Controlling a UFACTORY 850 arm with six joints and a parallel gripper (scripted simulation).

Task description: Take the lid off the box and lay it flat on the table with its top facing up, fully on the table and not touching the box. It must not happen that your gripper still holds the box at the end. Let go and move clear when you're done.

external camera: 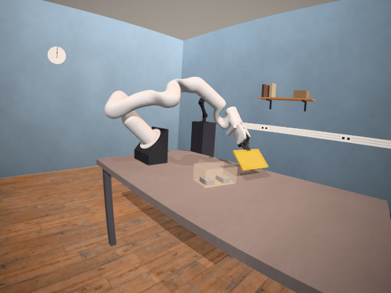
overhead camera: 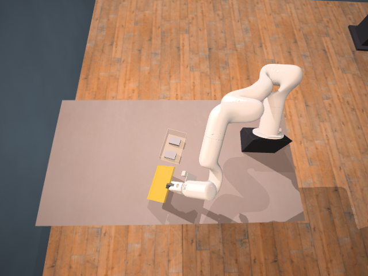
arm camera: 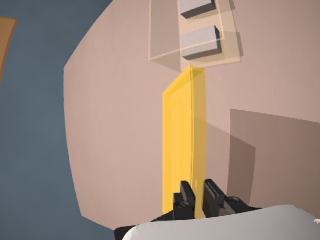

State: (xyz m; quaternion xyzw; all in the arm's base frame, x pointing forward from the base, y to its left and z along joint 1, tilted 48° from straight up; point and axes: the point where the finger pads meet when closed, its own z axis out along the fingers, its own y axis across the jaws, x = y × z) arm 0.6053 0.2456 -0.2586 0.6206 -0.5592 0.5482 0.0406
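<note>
Right now the yellow lid is 6 cm ahead of my hand, 3 cm to the right of it and 6 cm below it. From my hand the other things lie so: clear box: 28 cm to the right, 12 cm below.
</note>
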